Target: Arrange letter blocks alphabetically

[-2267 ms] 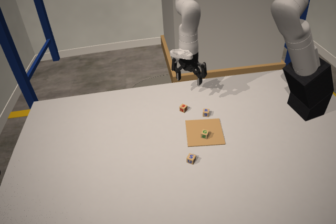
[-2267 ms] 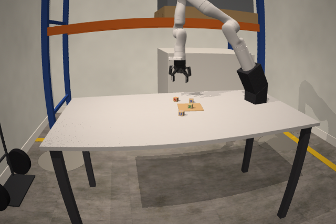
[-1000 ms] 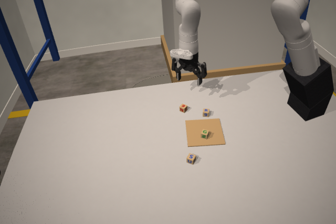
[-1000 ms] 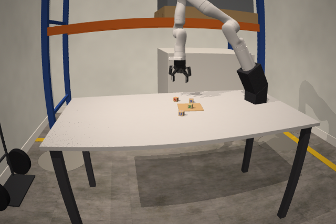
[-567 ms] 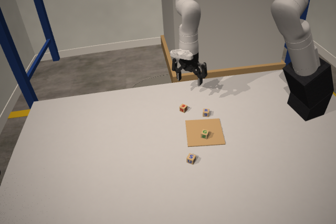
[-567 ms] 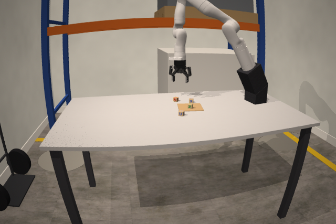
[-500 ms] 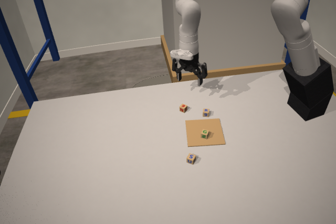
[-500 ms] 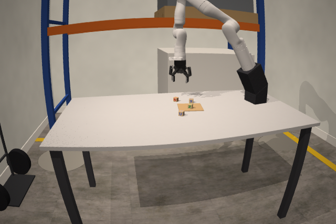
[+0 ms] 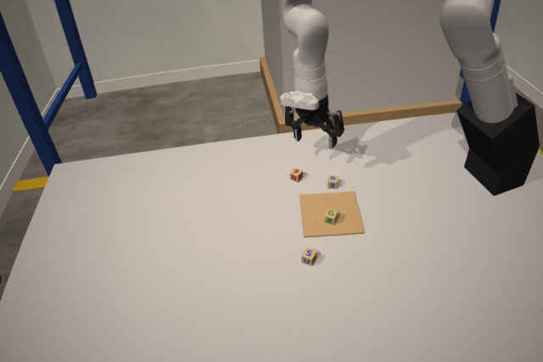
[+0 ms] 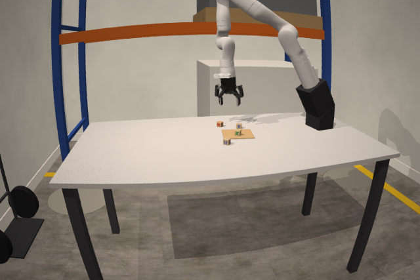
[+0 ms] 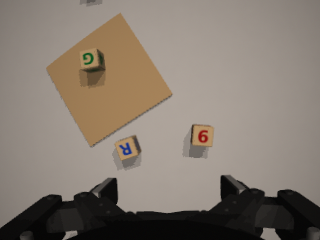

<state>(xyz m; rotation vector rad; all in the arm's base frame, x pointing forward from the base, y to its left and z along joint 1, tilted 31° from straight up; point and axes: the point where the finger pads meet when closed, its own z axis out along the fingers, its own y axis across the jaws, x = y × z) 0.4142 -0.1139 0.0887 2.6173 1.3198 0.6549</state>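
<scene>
Right now the tan mat is 15 cm to the left of my hand, 11 cm below it and 1 cm behind it. Round my hand: block 28 cm to the left, 10 cm below, 6 cm ahead.
</scene>
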